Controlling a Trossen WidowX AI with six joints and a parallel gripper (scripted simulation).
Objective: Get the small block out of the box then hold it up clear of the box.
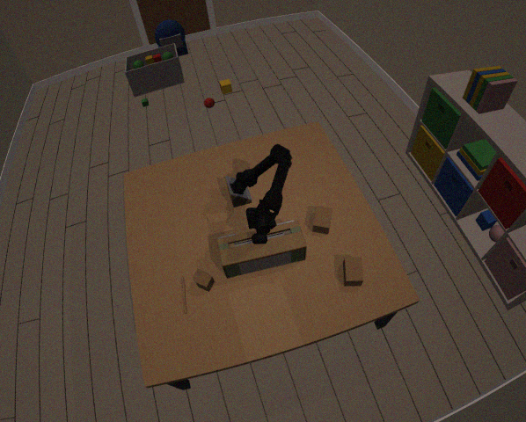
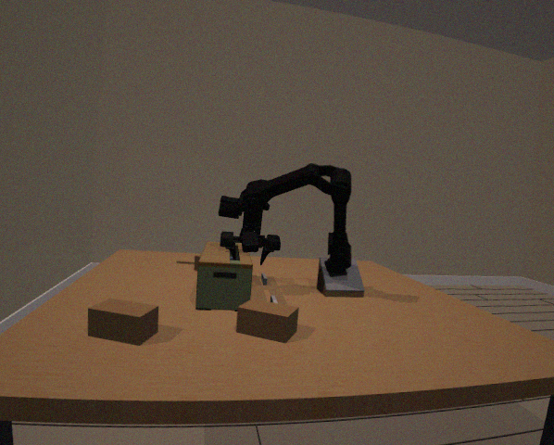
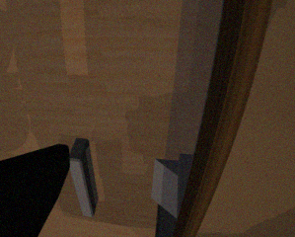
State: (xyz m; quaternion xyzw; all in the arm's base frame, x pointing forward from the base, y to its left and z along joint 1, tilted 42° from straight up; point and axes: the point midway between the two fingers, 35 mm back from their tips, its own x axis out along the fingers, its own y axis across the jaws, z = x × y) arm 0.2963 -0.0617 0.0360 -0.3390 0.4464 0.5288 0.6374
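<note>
Now: the small blue block 5 cm ahead of my gripper tip and 3 cm to the right of it. Round my gripper tip: clear-fronted box 4 cm ahead, 3 cm to the left, 2 cm below; then thin stick 11 cm ahead, 40 cm to the right, 8 cm below.
</note>
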